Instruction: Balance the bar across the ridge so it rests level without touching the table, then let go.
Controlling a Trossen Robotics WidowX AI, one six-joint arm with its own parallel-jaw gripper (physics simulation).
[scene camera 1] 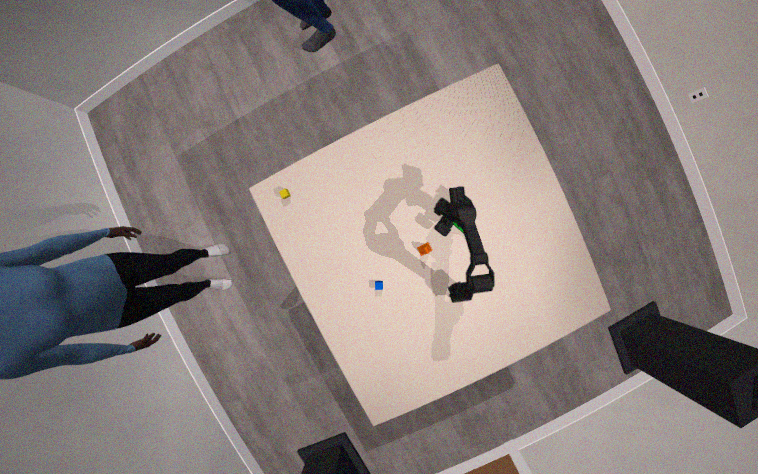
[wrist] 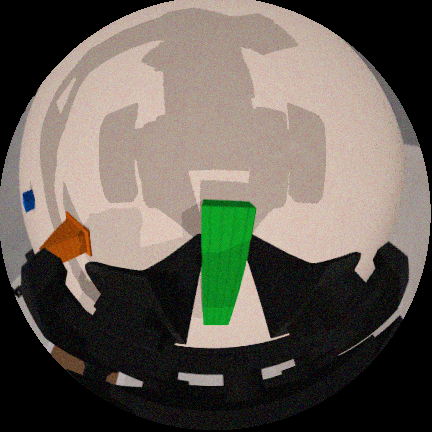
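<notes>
The green bar is between the two black fingers of my gripper, which is shut on it. In the wrist view the bar runs lengthwise between the fingertips, its wider-looking end towards the middle of the view; whether it touches the table cannot be told. In the scene view the arm hides most of the bar. The orange ridge stands on the table apart from the bar, at the left in the wrist view and below left of the gripper in the scene view.
A small blue block lies on the pale table, beyond the ridge from the gripper. A small yellow block lies near the table's left corner. The arm's dark shadow falls across the table. People stand beyond the table's edges.
</notes>
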